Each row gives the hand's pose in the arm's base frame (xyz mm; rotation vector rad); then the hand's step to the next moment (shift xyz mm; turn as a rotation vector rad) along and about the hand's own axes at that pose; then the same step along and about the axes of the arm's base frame.
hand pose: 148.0 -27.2 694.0 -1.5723 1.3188 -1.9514
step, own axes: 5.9 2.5 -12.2 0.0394 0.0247 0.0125
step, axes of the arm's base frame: -13.7 0.0 1.9 -0.0100 -0.0469 0.0039
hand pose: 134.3 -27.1 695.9 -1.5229 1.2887 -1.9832
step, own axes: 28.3 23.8 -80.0 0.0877 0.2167 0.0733
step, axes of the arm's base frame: -88.0 3.4 -4.0 -0.0230 -0.2121 -0.1204
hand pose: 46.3 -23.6 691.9 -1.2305 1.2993 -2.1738
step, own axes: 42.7 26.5 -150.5 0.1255 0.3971 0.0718
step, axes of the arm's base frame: -149.6 41.9 -32.5 -0.0722 -0.3316 -0.2518
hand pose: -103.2 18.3 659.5 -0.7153 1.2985 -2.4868
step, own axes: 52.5 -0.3 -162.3 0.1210 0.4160 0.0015
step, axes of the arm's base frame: -130.2 91.1 -62.0 -0.1056 -0.2914 -0.3027
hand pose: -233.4 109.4 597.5 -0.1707 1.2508 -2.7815
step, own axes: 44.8 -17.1 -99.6 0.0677 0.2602 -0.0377
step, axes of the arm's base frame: -58.6 79.4 -49.9 -0.0635 -0.1527 -0.2153
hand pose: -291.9 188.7 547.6 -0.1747 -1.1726 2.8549
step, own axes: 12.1 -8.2 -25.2 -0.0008 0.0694 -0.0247
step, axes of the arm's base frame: -8.9 24.5 -13.1 0.0036 -0.0322 -0.0662
